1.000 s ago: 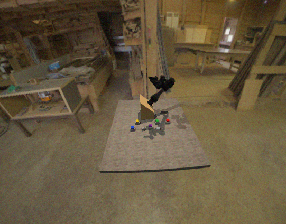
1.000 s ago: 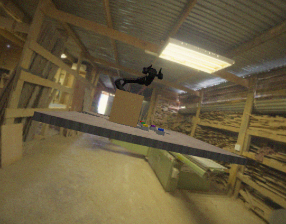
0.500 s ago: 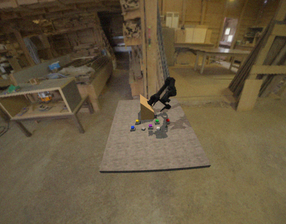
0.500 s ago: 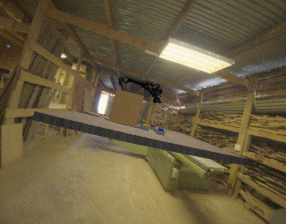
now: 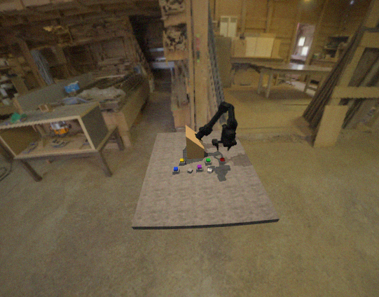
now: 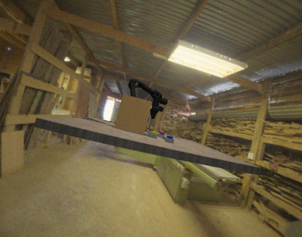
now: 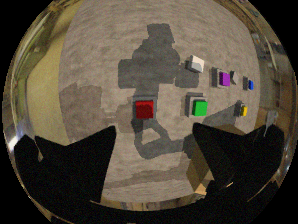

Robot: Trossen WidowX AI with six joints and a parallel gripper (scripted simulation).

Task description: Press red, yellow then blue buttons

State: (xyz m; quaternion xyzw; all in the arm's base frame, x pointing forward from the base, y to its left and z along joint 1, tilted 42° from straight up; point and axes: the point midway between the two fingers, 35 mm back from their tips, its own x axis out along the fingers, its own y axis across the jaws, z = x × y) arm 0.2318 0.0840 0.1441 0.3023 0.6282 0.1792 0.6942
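My gripper tip is 100 mm above the red button and 10 mm to the right of it. From my gripper tip the other things lie so: white block (130 mm to the right, 120 mm below, 80 mm ahead); then green button (110 mm to the right, 100 mm below, 20 mm behind); then purple button (200 mm to the right, 100 mm below, 40 mm ahead).
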